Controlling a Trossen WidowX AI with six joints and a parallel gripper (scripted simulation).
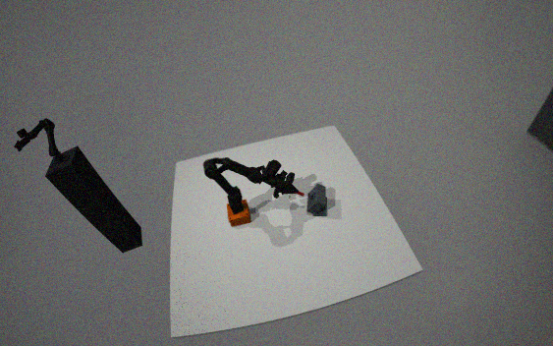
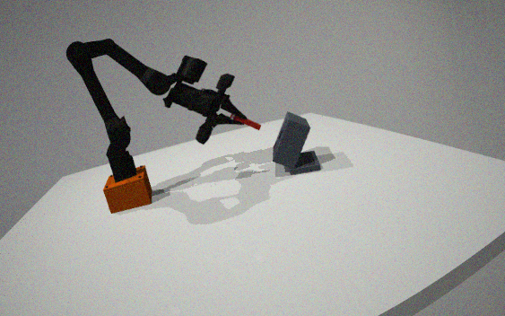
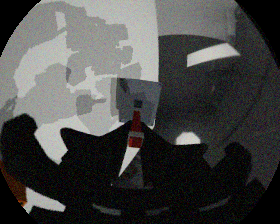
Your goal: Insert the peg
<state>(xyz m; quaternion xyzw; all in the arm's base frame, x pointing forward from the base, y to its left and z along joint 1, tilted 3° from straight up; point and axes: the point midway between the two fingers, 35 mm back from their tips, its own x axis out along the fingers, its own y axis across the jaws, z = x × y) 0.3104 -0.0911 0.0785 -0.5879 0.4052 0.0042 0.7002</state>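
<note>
Now: the dark grey sloped panel 90 mm ahead of my gripper tip, 60 mm below it and 50 mm to the right of it. The rest, counted from my gripper tip: thin red peg 10 mm to the left, 10 mm behind, 10 mm above.
</note>
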